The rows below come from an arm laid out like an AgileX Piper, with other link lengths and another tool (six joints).
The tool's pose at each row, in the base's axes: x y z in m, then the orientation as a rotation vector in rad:
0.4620 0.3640 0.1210 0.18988 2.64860 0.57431
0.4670 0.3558 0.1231 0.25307 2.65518 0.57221
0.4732 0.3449 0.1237 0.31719 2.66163 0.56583
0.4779 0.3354 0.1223 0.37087 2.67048 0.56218
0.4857 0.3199 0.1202 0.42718 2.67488 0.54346
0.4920 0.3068 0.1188 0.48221 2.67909 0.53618
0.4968 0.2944 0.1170 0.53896 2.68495 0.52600
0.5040 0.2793 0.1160 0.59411 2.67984 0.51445
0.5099 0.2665 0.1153 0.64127 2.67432 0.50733
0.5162 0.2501 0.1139 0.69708 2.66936 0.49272
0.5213 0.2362 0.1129 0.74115 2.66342 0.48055
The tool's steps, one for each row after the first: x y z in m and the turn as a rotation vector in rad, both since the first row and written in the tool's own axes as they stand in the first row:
-0.0071 -0.0063 -0.0026 0.01263 0.00071 0.04457
-0.0153 -0.0157 -0.0044 0.02827 0.00156 0.08899
-0.0210 -0.0247 -0.0047 0.04089 0.00695 0.12682
-0.0307 -0.0392 -0.0052 0.06314 0.00567 0.16335
-0.0387 -0.0514 -0.0062 0.07747 0.00771 0.20103
-0.0450 -0.0632 -0.0071 0.09430 0.01172 0.23952
-0.0544 -0.0770 -0.0087 0.10981 0.00585 0.27596
-0.0623 -0.0886 -0.0103 0.12105 0.00105 0.30764
-0.0710 -0.1038 -0.0124 0.13882 -0.00342 0.34431
-0.0782 -0.1166 -0.0145 0.15296 -0.00830 0.37318

